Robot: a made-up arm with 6 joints.
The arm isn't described. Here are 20 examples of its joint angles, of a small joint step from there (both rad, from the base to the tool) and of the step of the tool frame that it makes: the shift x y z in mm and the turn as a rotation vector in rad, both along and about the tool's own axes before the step.
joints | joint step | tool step
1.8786 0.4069 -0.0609 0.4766 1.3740 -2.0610 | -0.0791 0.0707 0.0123 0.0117 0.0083 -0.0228 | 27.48 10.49 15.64 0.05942 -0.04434 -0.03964
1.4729 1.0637 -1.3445 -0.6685 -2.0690 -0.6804 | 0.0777 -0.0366 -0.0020 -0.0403 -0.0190 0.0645 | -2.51 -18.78 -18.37 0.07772 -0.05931 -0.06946
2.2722 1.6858 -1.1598 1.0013 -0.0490 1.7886 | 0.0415 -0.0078 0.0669 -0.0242 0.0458 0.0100 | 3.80 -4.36 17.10 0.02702 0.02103 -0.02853
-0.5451 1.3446 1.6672 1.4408 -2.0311 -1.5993 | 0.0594 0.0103 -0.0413 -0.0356 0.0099 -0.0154 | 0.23 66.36 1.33 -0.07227 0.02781 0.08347
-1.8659 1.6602 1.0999 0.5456 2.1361 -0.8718 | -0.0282 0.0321 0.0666 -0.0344 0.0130 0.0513 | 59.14 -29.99 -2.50 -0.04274 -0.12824 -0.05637
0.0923 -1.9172 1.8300 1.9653 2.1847 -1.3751 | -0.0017 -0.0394 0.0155 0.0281 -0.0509 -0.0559 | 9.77 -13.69 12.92 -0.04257 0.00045 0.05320
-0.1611 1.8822 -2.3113 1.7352 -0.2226 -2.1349 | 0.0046 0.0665 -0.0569 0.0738 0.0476 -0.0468 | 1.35 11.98 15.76 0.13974 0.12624 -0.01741
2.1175 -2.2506 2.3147 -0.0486 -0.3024 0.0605 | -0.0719 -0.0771 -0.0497 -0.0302 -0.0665 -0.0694 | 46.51 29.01 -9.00 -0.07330 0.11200 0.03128
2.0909 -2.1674 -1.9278 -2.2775 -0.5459 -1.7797 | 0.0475 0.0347 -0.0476 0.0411 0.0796 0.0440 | -5.49 -7.53 -10.06 0.08292 0.03931 -0.01351
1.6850 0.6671 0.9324 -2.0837 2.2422 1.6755 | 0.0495 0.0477 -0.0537 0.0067 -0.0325 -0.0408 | -4.60 -74.99 3.60 0.08308 0.01863 0.06201
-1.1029 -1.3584 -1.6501 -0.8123 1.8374 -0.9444 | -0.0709 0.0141 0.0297 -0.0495 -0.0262 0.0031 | -15.24 -14.96 11.78 -0.03087 0.00792 -0.02487
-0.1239 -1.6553 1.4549 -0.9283 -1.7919 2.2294 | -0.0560 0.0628 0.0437 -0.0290 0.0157 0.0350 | -0.20 18.56 0.42 -0.07381 -0.00492 -0.05380
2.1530 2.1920 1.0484 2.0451 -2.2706 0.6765 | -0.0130 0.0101 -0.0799 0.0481 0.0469 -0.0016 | 20.42 20.70 1.37 0.04450 0.00493 0.05455
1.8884 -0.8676 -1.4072 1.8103 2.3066 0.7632 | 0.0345 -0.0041 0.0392 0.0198 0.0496 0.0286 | -6.36 -43.63 40.37 0.02079 0.05911 0.05761
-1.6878 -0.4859 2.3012 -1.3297 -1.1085 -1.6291 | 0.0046 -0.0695 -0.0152 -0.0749 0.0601 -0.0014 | 21.40 9.28 -1.38 -0.01098 0.11206 0.02308
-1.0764 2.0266 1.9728 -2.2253 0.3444 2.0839 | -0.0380 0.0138 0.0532 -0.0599 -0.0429 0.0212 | -12.73 14.93 -22.66 0.09011 -0.00138 0.04436
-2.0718 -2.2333 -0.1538 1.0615 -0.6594 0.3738 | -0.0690 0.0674 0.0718 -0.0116 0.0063 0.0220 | 0.45 -11.16 20.53 -0.04007 -0.07762 -0.00408
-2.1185 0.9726 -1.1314 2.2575 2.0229 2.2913 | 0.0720 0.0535 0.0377 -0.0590 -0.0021 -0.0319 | 0.58 12.03 -3.13 -0.02575 0.02474 0.00028
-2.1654 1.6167 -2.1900 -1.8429 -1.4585 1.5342 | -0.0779 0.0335 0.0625 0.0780 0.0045 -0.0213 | -9.45 29.17 13.59 0.12330 0.03610 0.12453
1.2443 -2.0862 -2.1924 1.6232 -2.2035 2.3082 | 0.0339 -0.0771 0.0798 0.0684 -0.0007 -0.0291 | -6.60 -78.75 -37.51 -0.01076 -0.01931 0.11344
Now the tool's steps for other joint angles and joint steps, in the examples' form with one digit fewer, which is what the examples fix.
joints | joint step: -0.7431 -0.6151 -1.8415 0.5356 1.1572 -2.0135 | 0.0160 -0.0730 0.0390 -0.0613 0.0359 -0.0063
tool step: 22.2 -18.5 0.3 -0.0117 -0.0033 -0.1359
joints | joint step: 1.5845 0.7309 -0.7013 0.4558 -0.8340 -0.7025 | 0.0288 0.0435 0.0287 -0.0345 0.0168 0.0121
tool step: -11.3 -0.1 2.2 -0.0156 -0.0121 -0.0074
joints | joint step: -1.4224 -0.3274 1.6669 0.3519 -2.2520 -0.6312 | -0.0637 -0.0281 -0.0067 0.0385 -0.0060 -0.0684
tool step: -14.2 -43.1 -17.7 -0.0728 0.1092 -0.0418
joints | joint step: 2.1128 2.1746 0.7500 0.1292 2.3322 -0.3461 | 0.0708 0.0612 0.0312 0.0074 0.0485 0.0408
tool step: -32.4 6.3 5.2 -0.0125 0.0313 -0.0666
